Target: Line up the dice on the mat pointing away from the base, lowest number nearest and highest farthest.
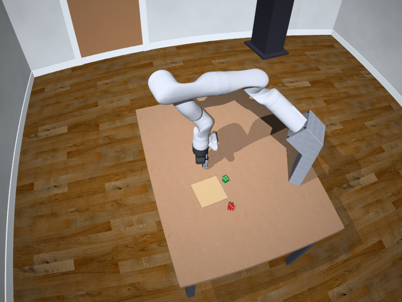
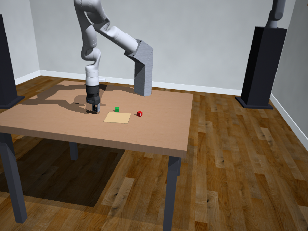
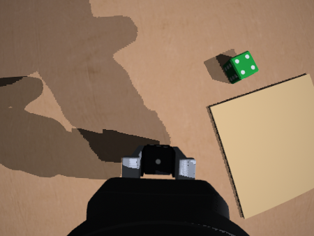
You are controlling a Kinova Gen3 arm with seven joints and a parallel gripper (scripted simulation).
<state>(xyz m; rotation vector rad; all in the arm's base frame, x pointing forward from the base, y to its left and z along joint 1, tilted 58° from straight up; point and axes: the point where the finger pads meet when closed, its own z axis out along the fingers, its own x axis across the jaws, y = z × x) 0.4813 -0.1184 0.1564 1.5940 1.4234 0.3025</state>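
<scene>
My hand is 5 cm short of the tan mat, 14 cm to the right of it and 4 cm above it. The rest, counted from my hand: green die (6 cm behind, 12 cm to the left, 2 cm below); red die (27 cm to the left, 2 cm below); black die (1 cm below).
</scene>
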